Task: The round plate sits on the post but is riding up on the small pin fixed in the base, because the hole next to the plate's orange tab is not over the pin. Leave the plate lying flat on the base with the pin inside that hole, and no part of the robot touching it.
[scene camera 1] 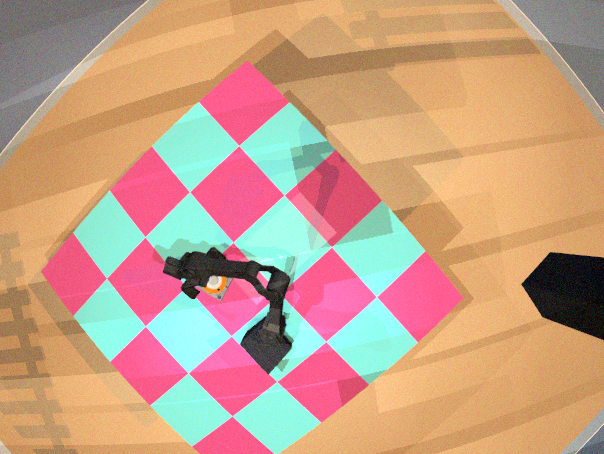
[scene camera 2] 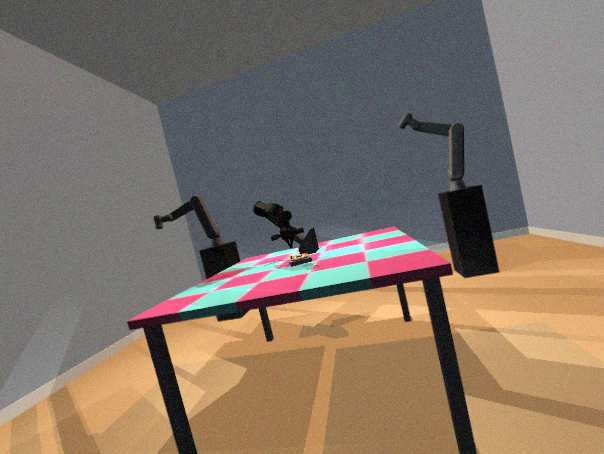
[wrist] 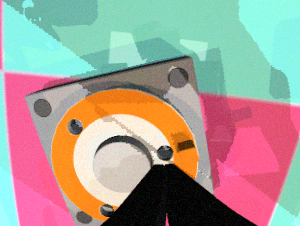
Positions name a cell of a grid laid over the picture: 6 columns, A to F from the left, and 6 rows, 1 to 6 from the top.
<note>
The gripper (wrist: D5) is shut, with nothing in its grasp. Further things: a plate (wrist: C3).
</note>
